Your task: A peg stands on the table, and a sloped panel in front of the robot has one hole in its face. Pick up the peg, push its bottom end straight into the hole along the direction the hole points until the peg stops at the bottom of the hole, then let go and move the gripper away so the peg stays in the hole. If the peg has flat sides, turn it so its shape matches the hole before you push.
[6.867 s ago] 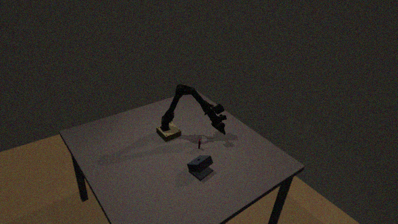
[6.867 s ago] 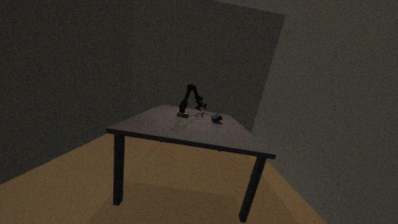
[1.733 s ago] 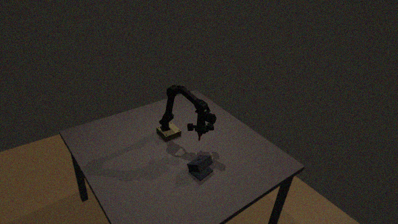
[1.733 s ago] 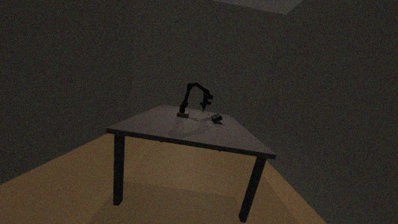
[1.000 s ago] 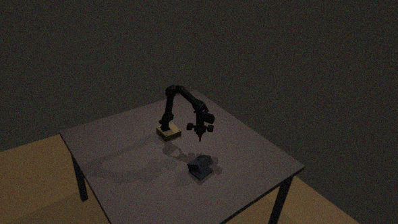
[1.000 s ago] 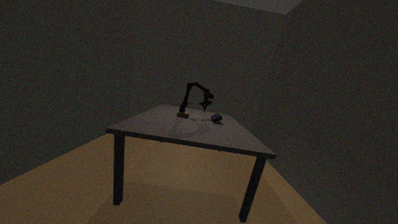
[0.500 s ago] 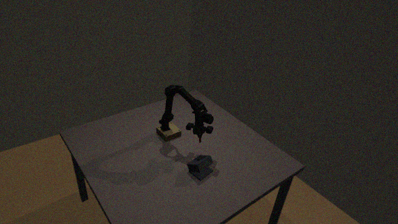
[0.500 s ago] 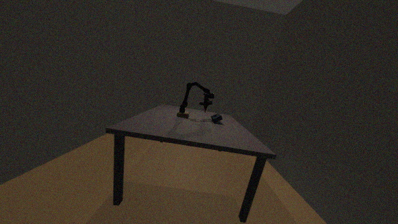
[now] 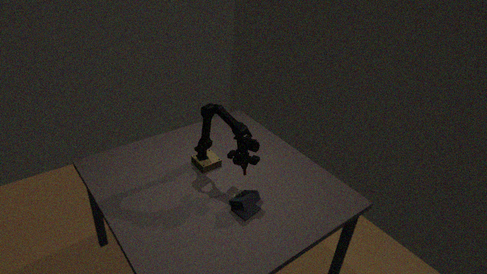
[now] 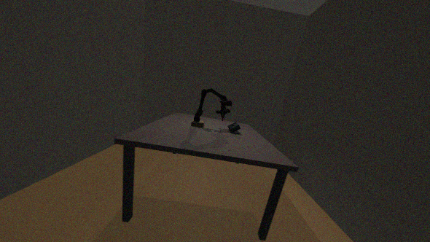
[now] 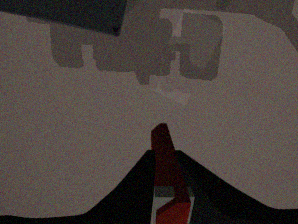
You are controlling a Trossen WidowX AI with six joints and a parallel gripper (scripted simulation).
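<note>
The sloped panel lies 160 mm ahead of my gripper tip, 80 mm to the right of it and 70 mm below it. Round my gripper tip: red peg 20 mm above.
</note>
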